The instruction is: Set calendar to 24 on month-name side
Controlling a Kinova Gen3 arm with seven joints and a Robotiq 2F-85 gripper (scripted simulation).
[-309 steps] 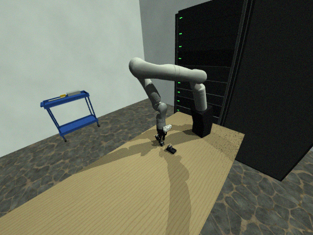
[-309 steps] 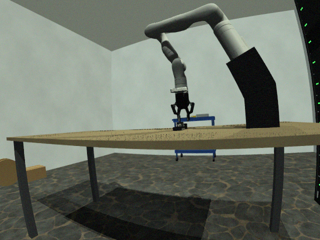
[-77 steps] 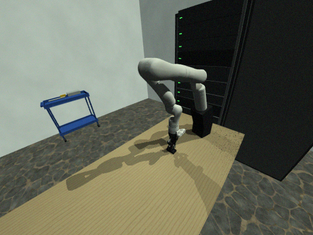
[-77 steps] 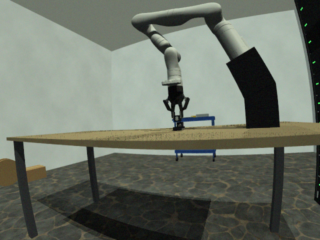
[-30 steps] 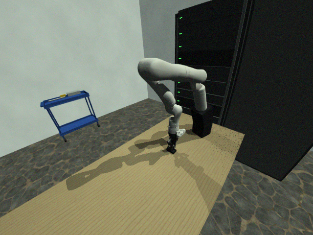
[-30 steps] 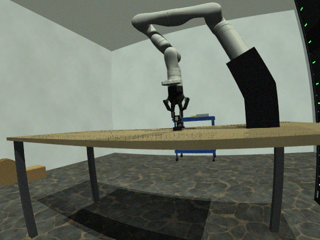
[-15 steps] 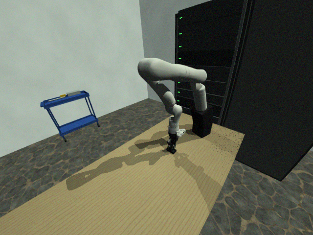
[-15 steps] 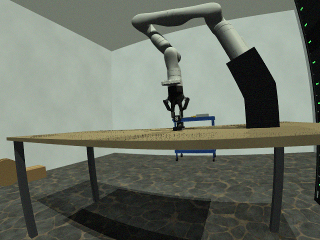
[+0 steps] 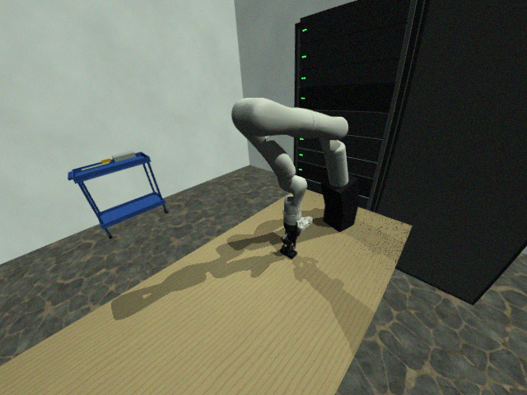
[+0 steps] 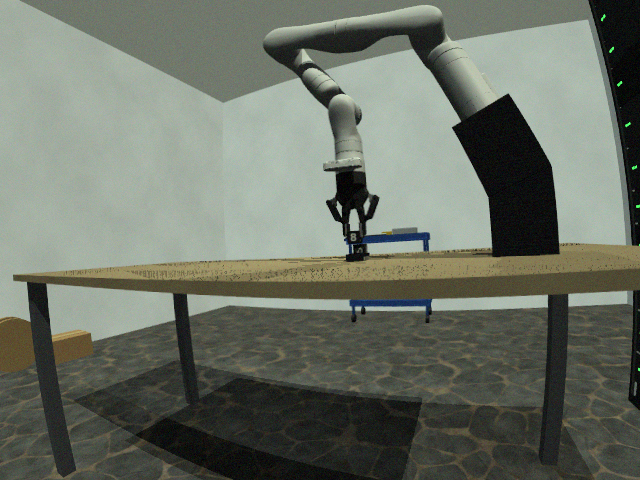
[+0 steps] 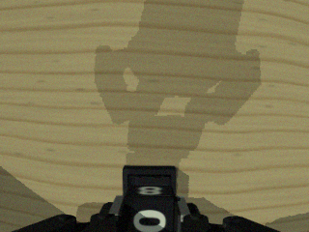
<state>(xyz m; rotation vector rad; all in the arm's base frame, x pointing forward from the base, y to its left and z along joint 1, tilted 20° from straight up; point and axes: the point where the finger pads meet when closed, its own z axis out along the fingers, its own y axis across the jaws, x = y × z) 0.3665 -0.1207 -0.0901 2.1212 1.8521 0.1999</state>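
Right now the black cube is 2 cm below my hand. From my hand the other things lie so: black tray 2 cm to the right, 6 cm below; black date cube 1 cm behind, 3 cm to the right, 5 cm below.
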